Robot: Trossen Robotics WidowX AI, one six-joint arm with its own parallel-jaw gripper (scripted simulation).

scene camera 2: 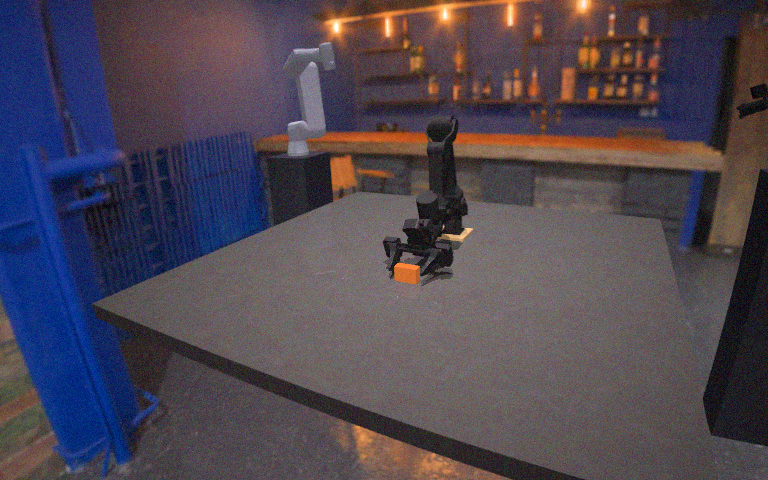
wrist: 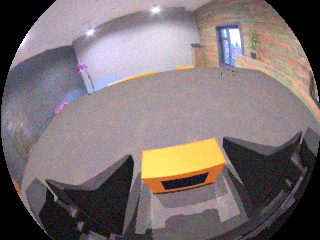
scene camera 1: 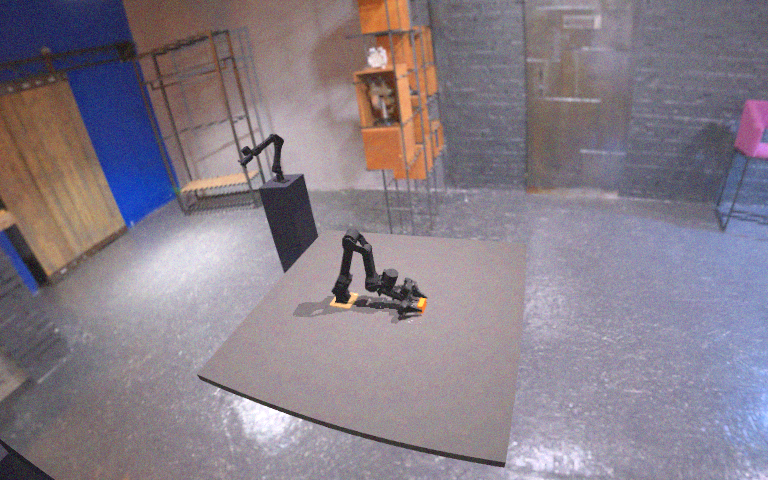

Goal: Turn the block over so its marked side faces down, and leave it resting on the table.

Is my gripper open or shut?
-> Open.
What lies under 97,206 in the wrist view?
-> My gripper.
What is my gripper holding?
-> Nothing.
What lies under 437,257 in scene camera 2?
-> My gripper.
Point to an orange block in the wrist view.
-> At 186,166
